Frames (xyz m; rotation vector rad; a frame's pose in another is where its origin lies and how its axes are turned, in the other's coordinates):
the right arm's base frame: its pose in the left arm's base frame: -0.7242 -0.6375 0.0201 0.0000 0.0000 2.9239
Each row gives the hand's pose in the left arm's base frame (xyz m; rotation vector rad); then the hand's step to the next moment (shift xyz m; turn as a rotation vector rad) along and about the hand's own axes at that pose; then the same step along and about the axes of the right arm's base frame.
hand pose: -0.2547 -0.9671 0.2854 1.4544 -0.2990 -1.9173
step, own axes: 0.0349 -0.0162 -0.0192 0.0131 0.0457 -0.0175
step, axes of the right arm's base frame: -0.0082 0.0049 -0.0419 -0.0396 0.0300 0.0100
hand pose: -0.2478 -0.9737 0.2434 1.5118 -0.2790 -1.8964
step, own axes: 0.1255 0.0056 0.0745 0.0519 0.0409 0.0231
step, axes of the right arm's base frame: 0.0541 0.1151 -0.0718 -0.0045 0.0691 -0.0106
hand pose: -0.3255 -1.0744 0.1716 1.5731 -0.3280 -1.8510
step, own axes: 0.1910 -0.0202 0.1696 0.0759 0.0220 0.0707
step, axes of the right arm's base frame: 0.1392 0.1792 -0.1190 0.0438 0.0922 -0.0289
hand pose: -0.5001 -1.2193 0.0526 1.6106 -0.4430 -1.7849
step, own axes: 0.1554 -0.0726 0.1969 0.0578 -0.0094 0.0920
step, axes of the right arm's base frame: 0.1843 0.1344 -0.1272 0.0783 0.0686 -0.0325
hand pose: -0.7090 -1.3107 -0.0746 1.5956 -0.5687 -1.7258
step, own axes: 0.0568 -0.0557 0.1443 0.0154 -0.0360 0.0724
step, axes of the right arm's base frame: 0.1425 0.0587 -0.0582 0.0765 0.0152 -0.0263
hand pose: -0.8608 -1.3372 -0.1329 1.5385 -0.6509 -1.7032
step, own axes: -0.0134 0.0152 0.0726 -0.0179 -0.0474 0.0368
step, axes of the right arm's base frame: 0.0654 0.0208 0.0311 0.0521 -0.0281 -0.0204
